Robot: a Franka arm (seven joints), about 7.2 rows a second.
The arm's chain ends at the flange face. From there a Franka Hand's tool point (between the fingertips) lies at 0.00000 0.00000 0.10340 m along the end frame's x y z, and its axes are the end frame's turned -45 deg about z.
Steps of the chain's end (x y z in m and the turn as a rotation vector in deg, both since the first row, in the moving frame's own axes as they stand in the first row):
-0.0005, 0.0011, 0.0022, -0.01, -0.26, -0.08
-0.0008, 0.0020, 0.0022, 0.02, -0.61, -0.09
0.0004, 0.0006, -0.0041, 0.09, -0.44, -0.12
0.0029, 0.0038, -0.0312, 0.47, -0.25, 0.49
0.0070, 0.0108, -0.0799, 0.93, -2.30, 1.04
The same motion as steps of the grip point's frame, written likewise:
-0.0015, 0.0001, 0.0022, 0.18, -0.19, -0.08
-0.0027, 0.0000, 0.0022, 0.45, -0.42, -0.09
-0.0006, 0.0000, -0.0041, 0.37, -0.25, -0.12
-0.0004, 0.0038, -0.0312, 0.51, 0.16, 0.49
-0.0044, 0.0085, -0.0800, 2.28, -0.97, 1.04

